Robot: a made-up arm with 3 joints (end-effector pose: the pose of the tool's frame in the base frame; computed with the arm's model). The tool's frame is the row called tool.
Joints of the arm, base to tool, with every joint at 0 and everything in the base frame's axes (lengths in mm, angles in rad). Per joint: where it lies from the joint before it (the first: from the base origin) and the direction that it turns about. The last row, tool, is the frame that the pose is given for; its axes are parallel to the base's.
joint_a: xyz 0.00 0.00 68.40 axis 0 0 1
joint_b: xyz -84.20 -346.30 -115.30 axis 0 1 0
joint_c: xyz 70.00 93.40 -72.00 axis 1 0 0
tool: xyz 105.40 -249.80 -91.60
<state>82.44 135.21 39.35</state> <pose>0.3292 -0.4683 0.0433 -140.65 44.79 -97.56</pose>
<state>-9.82 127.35 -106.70</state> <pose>-0.0820 -0.2587 -0.3038 73.30 52.65 170.18</pose>
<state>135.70 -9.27 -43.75</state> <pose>0.2872 0.4137 0.0155 -43.75 -9.27 135.70</pose>
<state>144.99 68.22 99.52</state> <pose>0.3158 -0.0732 -0.3223 99.52 68.22 144.99</pose>
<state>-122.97 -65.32 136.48</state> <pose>-0.0891 -0.1215 0.0383 136.48 -65.32 -122.97</pose>
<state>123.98 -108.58 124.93</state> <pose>-0.0117 0.0796 0.1908 -55.07 -71.42 -56.02</pose>
